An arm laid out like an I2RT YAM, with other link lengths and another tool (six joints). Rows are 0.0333 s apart.
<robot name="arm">
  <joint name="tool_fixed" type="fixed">
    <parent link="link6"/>
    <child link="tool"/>
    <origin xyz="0.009 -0.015 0.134" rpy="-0.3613 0 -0.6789"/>
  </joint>
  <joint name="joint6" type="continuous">
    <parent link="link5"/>
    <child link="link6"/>
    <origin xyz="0.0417 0 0.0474" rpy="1.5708 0 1.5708"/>
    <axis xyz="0 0 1"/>
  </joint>
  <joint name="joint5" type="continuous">
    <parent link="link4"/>
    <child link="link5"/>
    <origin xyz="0.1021 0.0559 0.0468" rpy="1.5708 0 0"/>
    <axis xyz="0 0 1"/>
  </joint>
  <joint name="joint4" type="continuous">
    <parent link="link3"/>
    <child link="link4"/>
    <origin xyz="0.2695 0.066 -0.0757" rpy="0 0 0"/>
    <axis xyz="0 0 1"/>
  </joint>
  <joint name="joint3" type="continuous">
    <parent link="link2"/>
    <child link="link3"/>
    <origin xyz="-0.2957 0 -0.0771" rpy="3.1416 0 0"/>
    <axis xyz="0 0 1"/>
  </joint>
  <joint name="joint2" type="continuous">
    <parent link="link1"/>
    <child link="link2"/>
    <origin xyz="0.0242 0.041 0.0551" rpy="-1.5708 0 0"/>
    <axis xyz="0 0 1"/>
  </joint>
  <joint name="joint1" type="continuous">
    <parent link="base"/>
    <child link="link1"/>
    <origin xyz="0 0 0.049" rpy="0 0 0"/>
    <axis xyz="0 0 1"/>
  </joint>
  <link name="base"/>
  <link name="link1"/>
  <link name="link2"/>
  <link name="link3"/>
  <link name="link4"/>
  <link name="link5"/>
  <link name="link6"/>
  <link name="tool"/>
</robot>
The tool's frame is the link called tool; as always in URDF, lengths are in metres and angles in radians. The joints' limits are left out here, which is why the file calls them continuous.
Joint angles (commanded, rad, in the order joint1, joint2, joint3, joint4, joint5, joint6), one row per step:
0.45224 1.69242 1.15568 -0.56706 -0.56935 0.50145
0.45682 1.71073 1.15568 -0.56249 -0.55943 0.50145
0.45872 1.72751 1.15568 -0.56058 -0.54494 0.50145
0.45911 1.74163 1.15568 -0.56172 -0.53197 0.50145
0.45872 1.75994 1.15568 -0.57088 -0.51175 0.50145
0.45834 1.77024 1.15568 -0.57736 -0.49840 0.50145
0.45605 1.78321 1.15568 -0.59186 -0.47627 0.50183
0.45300 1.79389 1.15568 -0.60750 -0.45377 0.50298
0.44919 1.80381 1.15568 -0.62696 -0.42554 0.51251
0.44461 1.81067 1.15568 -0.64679 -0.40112 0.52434
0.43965 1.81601 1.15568 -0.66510 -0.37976 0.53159
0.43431 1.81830 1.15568 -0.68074 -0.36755 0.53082
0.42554 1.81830 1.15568 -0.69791 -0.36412 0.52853
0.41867 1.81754 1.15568 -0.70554 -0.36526 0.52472
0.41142 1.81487 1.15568 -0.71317 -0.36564 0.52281
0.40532 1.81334 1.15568 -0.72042 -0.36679 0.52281
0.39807 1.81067 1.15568 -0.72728 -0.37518 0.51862
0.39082 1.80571 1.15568 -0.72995 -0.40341 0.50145
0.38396 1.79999 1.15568 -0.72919 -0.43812 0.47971
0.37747 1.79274 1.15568 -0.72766 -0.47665 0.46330
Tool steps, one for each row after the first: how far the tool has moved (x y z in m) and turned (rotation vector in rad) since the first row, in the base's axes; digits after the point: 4 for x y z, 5 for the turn. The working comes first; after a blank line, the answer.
Tool pose at each row, in the base's axes (x y z in m, rotation vector in rad; the steps are taken from these numbers as rounded here):
0.3785 0.2670 0.0938 -2.56672 0.97238 0.41809
0.3790 0.2679 0.0857 -2.57958 0.98141 0.42395
0.3800 0.2668 0.0776 -2.59348 0.99781 0.42581
0.3805 0.2650 0.0704 -2.60606 1.01500 0.42907
0.3801 0.2609 0.0600 -2.62683 1.04464 0.43765
0.3796 0.2581 0.0539 -2.64001 1.06354 0.44186
0.3785 0.2524 0.0453 -2.66058 1.09698 0.44837
0.3773 0.2462 0.0378 -2.68002 1.13174 0.45363
0.3756 0.2382 0.0300 -2.69794 1.18311 0.46109
0.3737 0.2304 0.0239 -2.71052 1.23412 0.47042
0.3719 0.2232 0.0190 -2.72271 1.27626 0.47676
0.3702 0.2176 0.0162 -2.73302 1.29942 0.48219
0.3683 0.2120 0.0148 -2.73695 1.31830 0.49527
0.3679 0.2089 0.0146 -2.73656 1.32473 0.50148
0.3678 0.2056 0.0152 -2.73401 1.33372 0.50582
0.3673 0.2028 0.0153 -2.73088 1.34339 0.51293
0.3668 0.2009 0.0163 -2.72534 1.34329 0.52363
0.3661 0.2026 0.0197 -2.71568 1.30951 0.54028
0.3658 0.2058 0.0241 -2.70357 1.26303 0.55495
0.3654 0.2097 0.0296 -2.68436 1.21903 0.57209

0.0005 0.0009 -0.0081 -0.01401 0.00844 0.00018
0.0015 -0.0002 -0.0162 -0.03230 0.01603 -0.00419
0.0020 -0.0020 -0.0234 -0.04960 0.02454 -0.00923
0.0016 -0.0061 -0.0338 -0.07837 0.04102 -0.01761
0.0011 -0.0089 -0.0399 -0.09686 0.05065 -0.02304
0.0000 -0.0146 -0.0485 -0.12742 0.06654 -0.03355
-0.0012 -0.0208 -0.0560 -0.15782 0.08170 -0.04510
-0.0029 -0.0288 -0.0638 -0.19383 0.10203 -0.06567
-0.0048 -0.0366 -0.0699 -0.22539 0.12261 -0.08716
-0.0066 -0.0438 -0.0748 -0.25347 0.13904 -0.10398
-0.0083 -0.0494 -0.0776 -0.27190 0.14992 -0.11138
-0.0102 -0.0550 -0.0790 -0.28239 0.16359 -0.11776
-0.0106 -0.0581 -0.0792 -0.28437 0.16908 -0.12032
-0.0107 -0.0614 -0.0786 -0.28588 0.17365 -0.12530
-0.0112 -0.0642 -0.0785 -0.28700 0.18008 -0.13042
-0.0117 -0.0661 -0.0775 -0.28138 0.18604 -0.13092
-0.0124 -0.0644 -0.0741 -0.25660 0.18704 -0.11467
-0.0127 -0.0612 -0.0697 -0.22454 0.18353 -0.09265
-0.0131 -0.0573 -0.0642 -0.18771 0.18143 -0.07374

